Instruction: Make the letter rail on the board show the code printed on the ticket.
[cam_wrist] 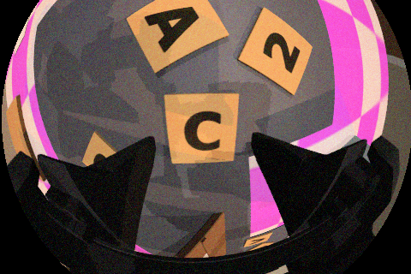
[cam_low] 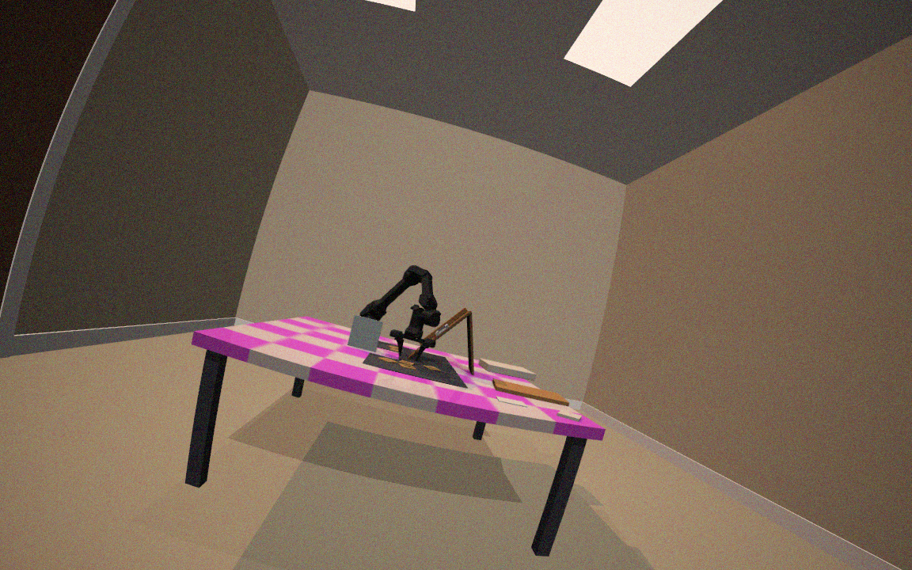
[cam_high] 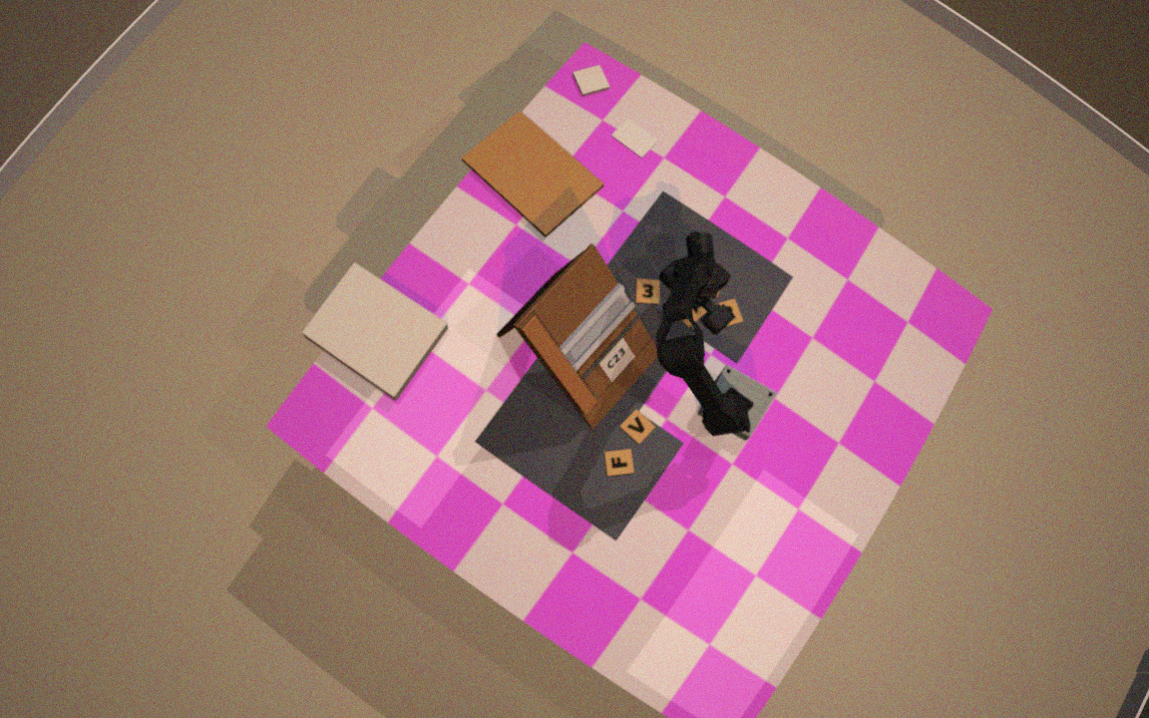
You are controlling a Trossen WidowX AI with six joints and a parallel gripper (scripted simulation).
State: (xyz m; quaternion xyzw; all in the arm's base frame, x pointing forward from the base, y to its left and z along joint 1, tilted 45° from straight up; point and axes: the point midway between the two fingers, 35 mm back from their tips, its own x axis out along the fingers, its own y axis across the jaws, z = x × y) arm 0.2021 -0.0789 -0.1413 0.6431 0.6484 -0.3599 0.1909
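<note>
My gripper tip is now 20 mm above the c tile. Also, from my gripper tip: 2 tile 80 mm behind, 50 mm to the right, 20 mm below; then white ticket 220 mm to the left, 70 mm ahead, 50 mm above; then 3 tile 110 mm ahead, 20 mm to the left, 20 mm below.
</note>
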